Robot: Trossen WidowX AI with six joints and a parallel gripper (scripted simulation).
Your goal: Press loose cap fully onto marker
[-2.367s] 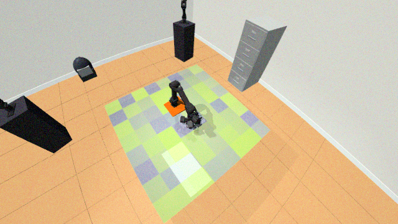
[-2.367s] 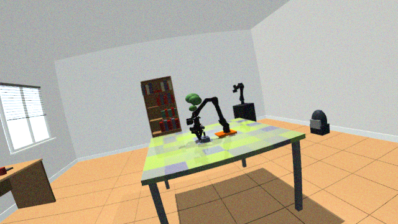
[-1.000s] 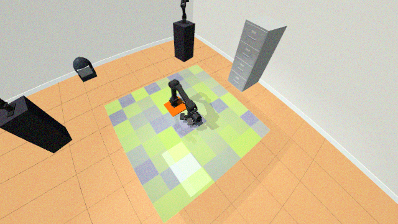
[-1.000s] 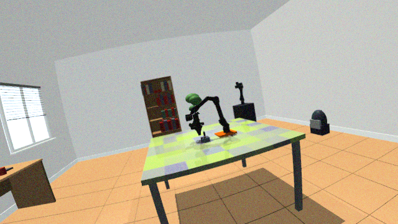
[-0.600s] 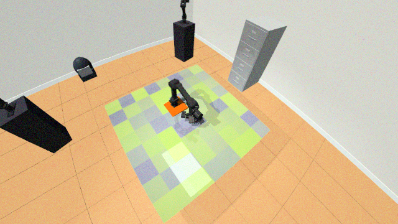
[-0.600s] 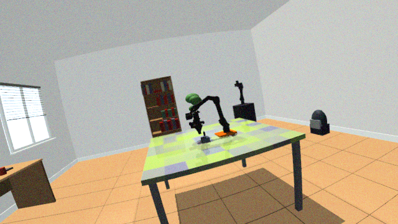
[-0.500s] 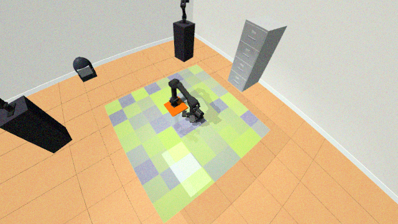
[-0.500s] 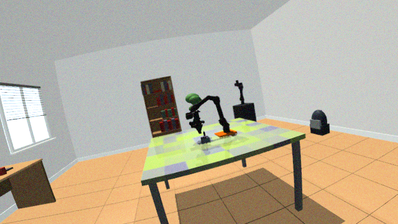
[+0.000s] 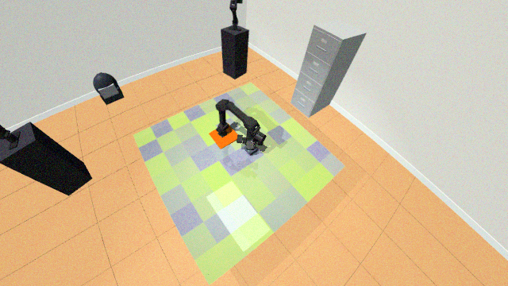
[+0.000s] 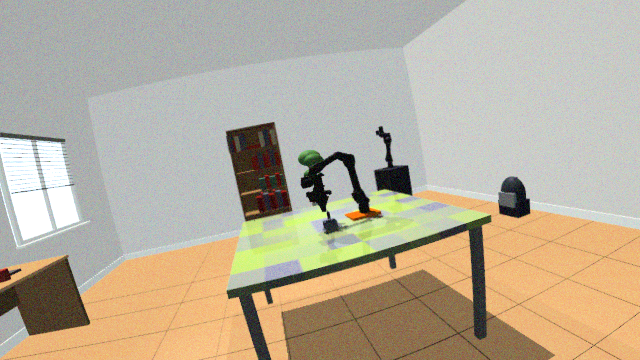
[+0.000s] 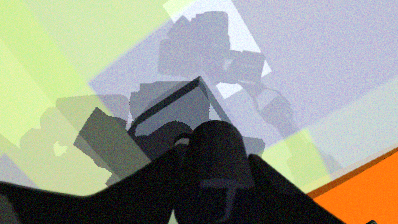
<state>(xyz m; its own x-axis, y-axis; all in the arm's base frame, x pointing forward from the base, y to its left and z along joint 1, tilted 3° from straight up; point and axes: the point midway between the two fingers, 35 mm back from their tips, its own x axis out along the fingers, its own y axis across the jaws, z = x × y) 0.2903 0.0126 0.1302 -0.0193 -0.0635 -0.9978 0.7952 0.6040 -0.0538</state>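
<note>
The holder block is 1 cm behind my gripper tip, 4 cm to the left of it and 9 cm below it. From my gripper tip the other things lie so: dark marker cap 1 cm above.
</note>
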